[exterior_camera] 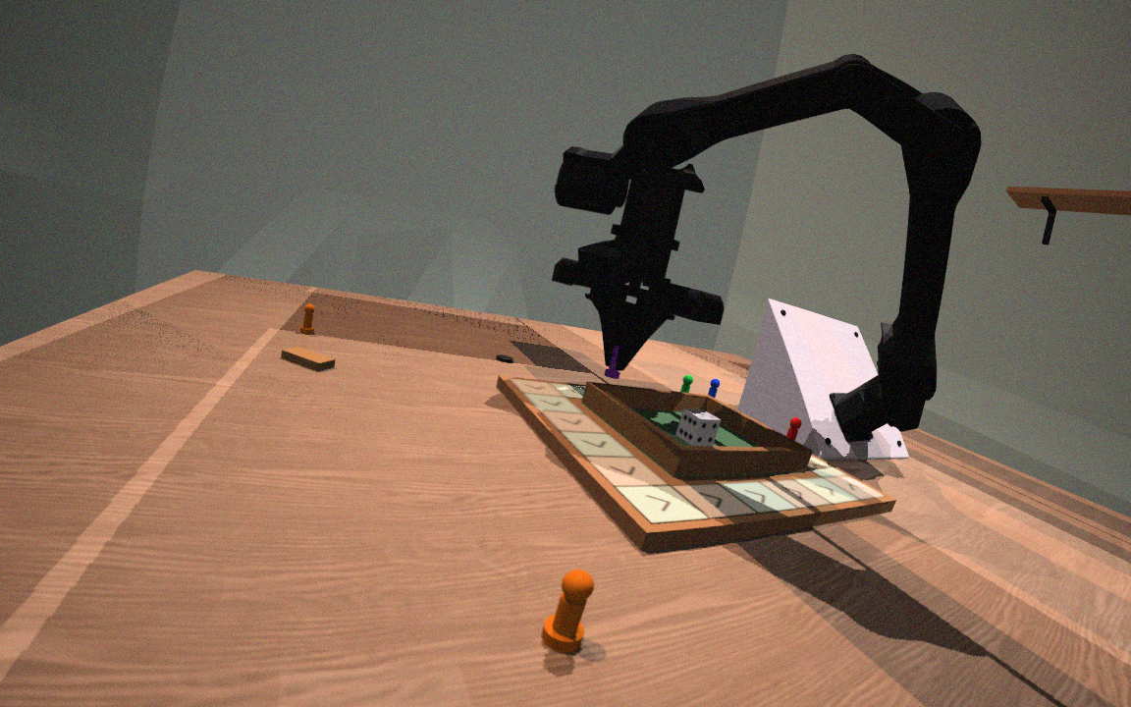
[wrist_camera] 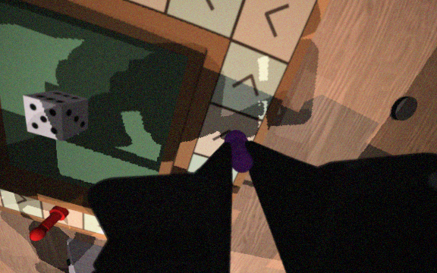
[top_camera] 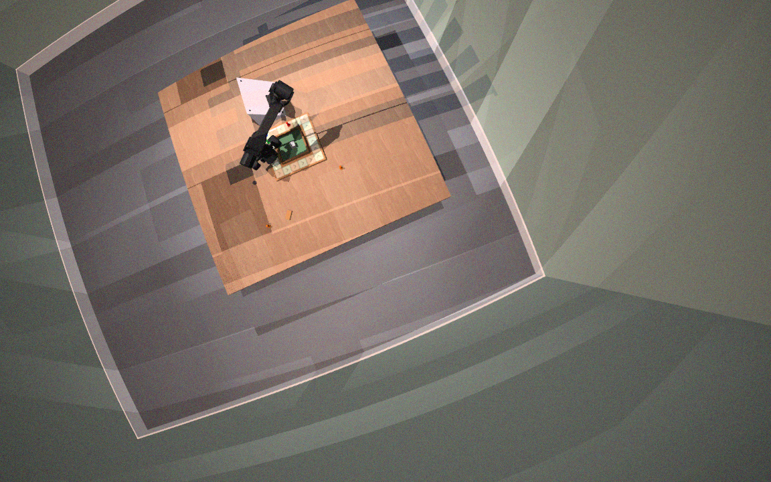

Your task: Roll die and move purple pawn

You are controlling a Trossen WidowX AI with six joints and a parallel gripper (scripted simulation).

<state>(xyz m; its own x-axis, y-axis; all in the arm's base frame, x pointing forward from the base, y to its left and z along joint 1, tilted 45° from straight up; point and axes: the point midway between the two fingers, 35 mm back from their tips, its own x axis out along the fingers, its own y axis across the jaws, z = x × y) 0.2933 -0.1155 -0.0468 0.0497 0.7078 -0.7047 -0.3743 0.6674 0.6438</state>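
Right now my gripper tip is 10 cm past the green pawn, 1 cm to the right of it and 1 cm above it. The rest, counted from my gripper tip: purple pawn (1 cm above); then white die (2 cm behind, 13 cm to the left, 2 cm below); then blue pawn (14 cm behind, 1 cm to the left, 1 cm below).
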